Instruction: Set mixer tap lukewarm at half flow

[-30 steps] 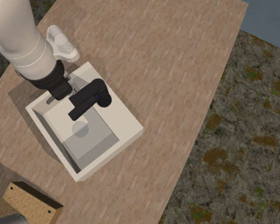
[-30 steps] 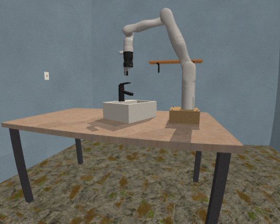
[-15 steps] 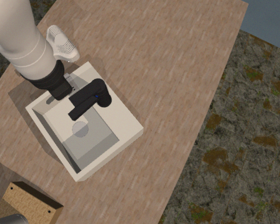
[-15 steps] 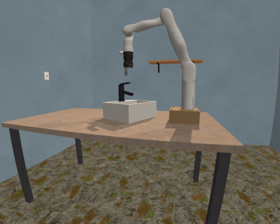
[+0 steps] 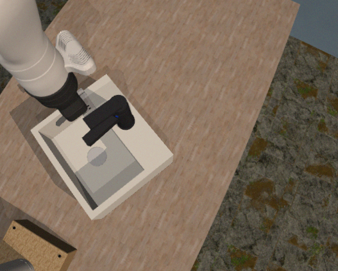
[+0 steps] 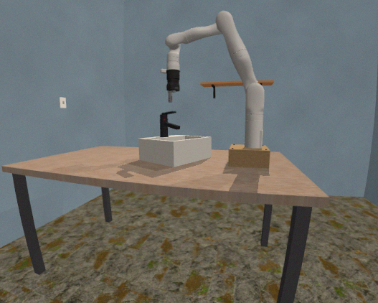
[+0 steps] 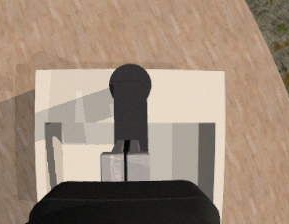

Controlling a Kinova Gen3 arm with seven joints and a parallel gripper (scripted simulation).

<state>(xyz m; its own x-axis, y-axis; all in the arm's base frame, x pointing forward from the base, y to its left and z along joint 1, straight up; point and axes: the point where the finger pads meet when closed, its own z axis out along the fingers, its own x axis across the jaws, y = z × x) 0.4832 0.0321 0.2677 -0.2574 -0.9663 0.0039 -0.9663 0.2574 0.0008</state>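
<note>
The lever lies 2 cm ahead of my hand, 1 cm to the right of it and 8 cm below it. From my hand the other things lie so: white sink basin: 5 cm behind, 1 cm to the left, 32 cm below; then black mixer tap: 4 cm ahead, 1 cm to the right, 13 cm below.
</note>
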